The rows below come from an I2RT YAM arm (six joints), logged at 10 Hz.
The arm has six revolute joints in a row. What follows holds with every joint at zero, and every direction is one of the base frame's. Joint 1 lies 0.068 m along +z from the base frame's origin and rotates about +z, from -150 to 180 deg. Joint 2 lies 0.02 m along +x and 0.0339 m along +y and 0.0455 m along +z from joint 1 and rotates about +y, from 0 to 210 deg. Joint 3 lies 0.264 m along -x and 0.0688 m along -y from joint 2 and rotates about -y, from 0 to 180 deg. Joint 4 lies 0.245 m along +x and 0.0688 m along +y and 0.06 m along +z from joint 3 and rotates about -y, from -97 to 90 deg. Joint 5 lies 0.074 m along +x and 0.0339 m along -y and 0.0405 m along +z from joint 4 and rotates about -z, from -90 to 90 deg. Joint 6 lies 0.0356 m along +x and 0.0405 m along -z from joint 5 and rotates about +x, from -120 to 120 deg. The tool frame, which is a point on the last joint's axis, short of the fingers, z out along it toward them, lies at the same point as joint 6; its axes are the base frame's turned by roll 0, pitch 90 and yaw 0 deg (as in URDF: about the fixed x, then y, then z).
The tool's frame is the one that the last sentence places.
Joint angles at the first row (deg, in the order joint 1, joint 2, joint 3, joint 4, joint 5, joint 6):
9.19 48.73 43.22 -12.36 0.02 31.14
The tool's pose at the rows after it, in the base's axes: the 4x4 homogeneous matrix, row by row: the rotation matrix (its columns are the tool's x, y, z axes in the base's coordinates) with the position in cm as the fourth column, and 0 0 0 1 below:
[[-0.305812, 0.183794, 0.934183, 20.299], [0.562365, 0.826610, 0.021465, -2.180], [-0.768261, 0.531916, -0.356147, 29.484], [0, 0, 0, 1]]
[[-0.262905, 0.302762, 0.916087, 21.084], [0.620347, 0.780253, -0.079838, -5.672], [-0.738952, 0.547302, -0.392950, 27.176], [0, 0, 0, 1]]
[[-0.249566, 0.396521, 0.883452, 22.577], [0.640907, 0.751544, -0.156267, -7.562], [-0.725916, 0.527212, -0.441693, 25.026], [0, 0, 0, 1]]
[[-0.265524, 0.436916, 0.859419, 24.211], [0.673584, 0.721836, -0.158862, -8.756], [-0.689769, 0.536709, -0.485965, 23.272], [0, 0, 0, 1]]
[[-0.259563, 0.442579, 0.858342, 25.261], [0.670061, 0.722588, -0.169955, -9.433], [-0.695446, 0.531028, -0.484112, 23.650], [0, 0, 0, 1]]
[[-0.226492, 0.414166, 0.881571, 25.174], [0.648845, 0.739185, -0.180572, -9.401], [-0.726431, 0.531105, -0.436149, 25.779], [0, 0, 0, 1]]
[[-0.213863, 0.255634, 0.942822, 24.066], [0.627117, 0.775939, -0.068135, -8.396], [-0.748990, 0.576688, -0.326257, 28.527], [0, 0, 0, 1]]
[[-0.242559, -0.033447, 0.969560, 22.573], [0.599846, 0.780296, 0.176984, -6.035], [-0.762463, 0.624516, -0.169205, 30.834], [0, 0, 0, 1]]
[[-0.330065, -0.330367, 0.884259, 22.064], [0.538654, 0.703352, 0.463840, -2.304], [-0.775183, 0.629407, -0.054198, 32.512], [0, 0, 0, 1]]
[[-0.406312, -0.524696, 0.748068, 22.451], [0.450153, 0.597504, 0.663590, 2.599], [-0.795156, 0.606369, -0.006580, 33.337], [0, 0, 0, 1]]
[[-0.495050, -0.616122, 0.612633, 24.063], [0.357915, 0.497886, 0.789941, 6.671], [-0.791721, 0.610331, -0.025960, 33.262], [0, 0, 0, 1]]
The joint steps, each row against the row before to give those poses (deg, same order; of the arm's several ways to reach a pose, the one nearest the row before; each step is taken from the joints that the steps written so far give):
-16.76 1.35 -2.77 0.90 -8.32 0.37
-9.25 4.36 -2.70 4.57 -2.57 0.31
-3.01 6.62 -0.84 4.49 2.09 -0.19
-1.34 6.81 0.71 3.14 -0.55 1.01
-0.51 2.87 2.61 0.41 0.17 -0.39
0.00 -2.01 2.49 -1.35 0.08 -0.52
0.19 -5.21 0.72 0.40 -7.30 0.04
2.27 -6.12 -1.44 4.03 -12.71 2.07
7.41 -2.76 -0.34 4.73 -10.33 2.68
12.50 1.17 0.93 3.77 -1.47 0.48
9.31 6.23 3.29 1.42 -1.30 -0.72

